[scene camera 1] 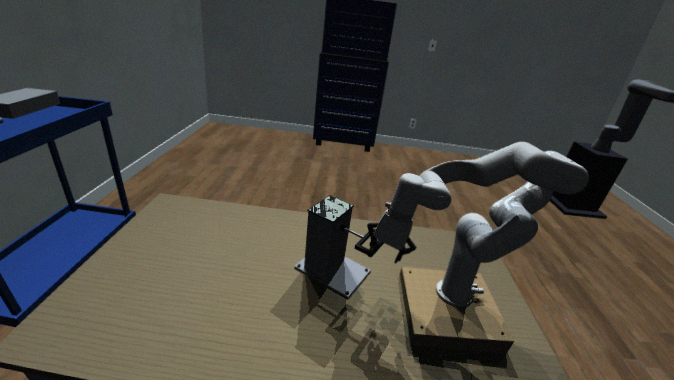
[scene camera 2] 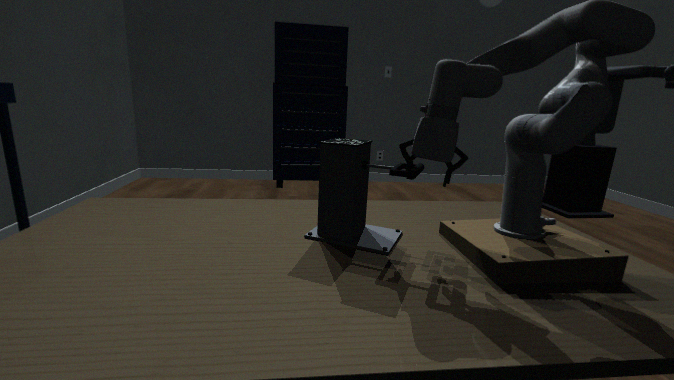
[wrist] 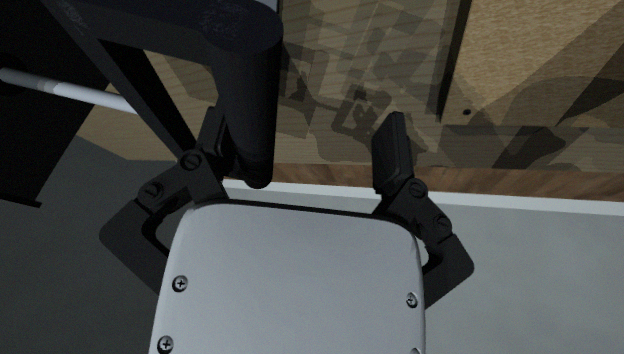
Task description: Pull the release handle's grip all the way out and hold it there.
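The release handle's dark grip is a thick bar at the end of a triangular frame. A thin light rod joins the frame to a dark upright post. A length of rod shows between post and frame. My gripper is open. In the wrist view its left finger is on the post side of the grip, very near it and partly hidden by it. The right finger stands well apart on the other side. Contact cannot be told.
The post stands on a light base plate bolted to the wooden table. My arm's wooden base block is to the right. A blue cart stands left and a dark cabinet stands behind.
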